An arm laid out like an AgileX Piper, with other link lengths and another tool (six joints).
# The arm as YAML. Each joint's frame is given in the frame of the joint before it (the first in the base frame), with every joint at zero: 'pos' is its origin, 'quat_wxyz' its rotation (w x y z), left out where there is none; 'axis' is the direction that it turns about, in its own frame. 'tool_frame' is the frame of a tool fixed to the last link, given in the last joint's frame.
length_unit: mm
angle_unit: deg
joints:
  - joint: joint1
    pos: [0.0, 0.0, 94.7]
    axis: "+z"
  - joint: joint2
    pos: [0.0, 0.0, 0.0]
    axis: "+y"
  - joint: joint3
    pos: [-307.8, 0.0, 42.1]
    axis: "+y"
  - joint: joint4
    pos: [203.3, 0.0, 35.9]
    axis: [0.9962, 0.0, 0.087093]
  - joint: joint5
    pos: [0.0, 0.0, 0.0]
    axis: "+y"
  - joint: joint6
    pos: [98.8, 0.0, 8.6]
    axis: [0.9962, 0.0, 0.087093]
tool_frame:
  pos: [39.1, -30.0, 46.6]
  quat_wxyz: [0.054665, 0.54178, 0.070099, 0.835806]
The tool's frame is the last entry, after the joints.
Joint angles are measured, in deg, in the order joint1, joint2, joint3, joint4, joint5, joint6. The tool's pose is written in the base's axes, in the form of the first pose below.
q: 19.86, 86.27, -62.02, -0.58, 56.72, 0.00
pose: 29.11 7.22 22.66 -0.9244 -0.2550 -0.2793 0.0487
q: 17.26, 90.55, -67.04, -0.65, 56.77, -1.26
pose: 31.86 6.74 22.78 -0.9256 -0.2447 -0.2857 0.0426
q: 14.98, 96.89, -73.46, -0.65, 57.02, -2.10
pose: 35.34 6.41 22.11 -0.9290 -0.2334 -0.2848 0.0371
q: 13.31, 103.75, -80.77, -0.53, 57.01, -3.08
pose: 39.11 6.32 21.18 -0.9294 -0.2274 -0.2888 0.0341
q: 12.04, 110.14, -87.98, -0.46, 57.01, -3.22
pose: 42.55 6.18 20.13 -0.9295 -0.2177 -0.2959 0.0313
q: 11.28, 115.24, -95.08, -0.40, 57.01, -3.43
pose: 45.53 6.22 19.73 -0.9253 -0.2125 -0.3127 0.0293
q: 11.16, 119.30, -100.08, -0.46, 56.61, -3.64
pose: 47.65 6.55 19.01 -0.9214 -0.2133 -0.3237 0.0282
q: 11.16, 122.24, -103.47, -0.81, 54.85, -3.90
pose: 49.37 6.86 18.55 -0.9142 -0.2166 -0.3416 0.0251
